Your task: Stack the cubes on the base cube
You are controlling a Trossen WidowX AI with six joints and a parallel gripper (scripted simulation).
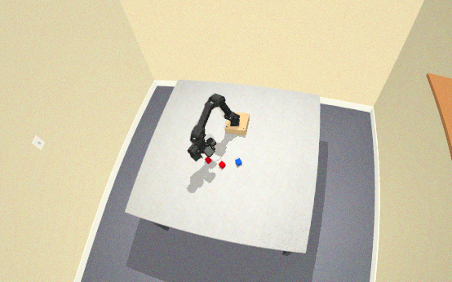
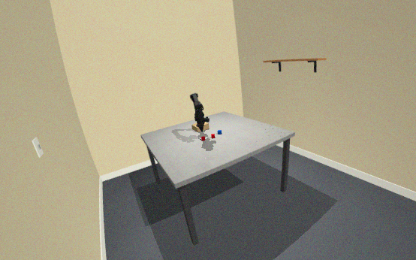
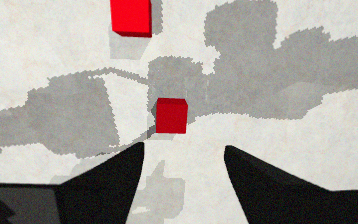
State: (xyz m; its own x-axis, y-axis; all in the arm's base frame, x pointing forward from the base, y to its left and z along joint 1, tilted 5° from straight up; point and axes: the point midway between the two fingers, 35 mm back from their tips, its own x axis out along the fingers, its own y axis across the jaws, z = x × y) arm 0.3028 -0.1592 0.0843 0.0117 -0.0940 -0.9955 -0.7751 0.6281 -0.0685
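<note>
Right now the red cube is 10 mm behind my gripper tip and 90 mm below it. Also, from my gripper tip: blue cube (220 mm to the left, 90 mm below).
</note>
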